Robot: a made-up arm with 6 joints.
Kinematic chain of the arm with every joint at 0, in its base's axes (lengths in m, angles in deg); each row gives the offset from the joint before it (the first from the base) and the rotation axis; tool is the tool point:
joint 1: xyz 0 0 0.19 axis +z
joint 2: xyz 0 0.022 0 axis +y
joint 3: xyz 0 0 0.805 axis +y
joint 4: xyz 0 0 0.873 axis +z
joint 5: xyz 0 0 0 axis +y
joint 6: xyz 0 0 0.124 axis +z
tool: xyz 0 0 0
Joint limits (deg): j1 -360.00..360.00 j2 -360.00..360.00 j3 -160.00..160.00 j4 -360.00..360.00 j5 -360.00..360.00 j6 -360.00..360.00
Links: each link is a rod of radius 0.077 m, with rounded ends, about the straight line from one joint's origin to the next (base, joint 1, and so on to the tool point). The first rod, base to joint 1, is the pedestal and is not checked.
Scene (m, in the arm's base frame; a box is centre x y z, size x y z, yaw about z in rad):
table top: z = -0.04
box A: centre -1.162 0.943 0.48 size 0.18 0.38 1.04 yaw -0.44
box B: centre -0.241 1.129 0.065 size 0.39 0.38 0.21 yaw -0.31
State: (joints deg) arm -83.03 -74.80 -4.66 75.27 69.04 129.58
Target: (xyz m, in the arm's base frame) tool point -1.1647 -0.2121 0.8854
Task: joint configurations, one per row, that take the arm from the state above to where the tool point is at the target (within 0.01 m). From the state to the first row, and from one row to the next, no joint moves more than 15 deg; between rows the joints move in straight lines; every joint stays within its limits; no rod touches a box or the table.
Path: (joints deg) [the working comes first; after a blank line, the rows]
Joints at the target: 16.67 -97.00 67.70 61.50 88.23 129.58
Straight joint move there: touches box A.

1: -69.87 -69.40 1.93 75.88 70.13 134.28
2: -56.70 -64.00 8.52 76.48 71.23 138.98
3: -43.54 -58.60 15.11 77.09 72.32 143.68
4: -30.37 -53.20 21.70 77.70 73.41 148.37
5: -17.21 -47.80 28.29 78.30 74.50 153.07
6: -8.74 -60.10 38.14 74.10 77.94 147.20
7: -0.27 -72.40 47.99 69.90 81.37 141.33
8: 8.20 -84.70 57.85 65.70 84.80 135.45
9: 16.67 -97.00 67.70 61.50 88.23 129.58

